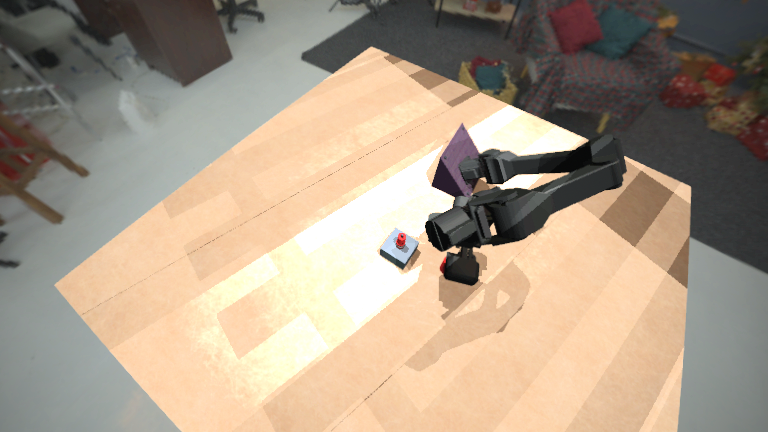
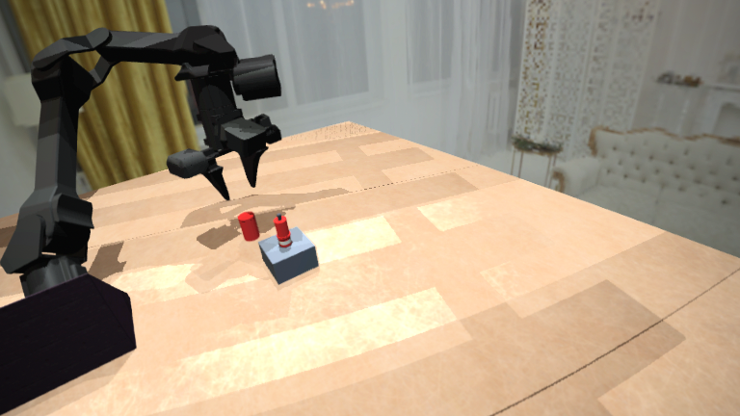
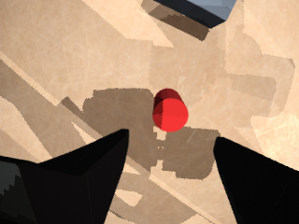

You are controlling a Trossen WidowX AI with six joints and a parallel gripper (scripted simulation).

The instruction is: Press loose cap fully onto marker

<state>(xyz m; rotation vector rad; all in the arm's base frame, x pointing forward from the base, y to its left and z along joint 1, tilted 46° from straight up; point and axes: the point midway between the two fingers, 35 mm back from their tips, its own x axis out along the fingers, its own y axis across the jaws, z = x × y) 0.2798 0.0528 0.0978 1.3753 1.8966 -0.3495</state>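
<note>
My gripper tip is 7 cm above the red cap. From my gripper tip the other things lie so: red marker 12 cm to the right, 4 cm ahead, 2 cm below.
</note>
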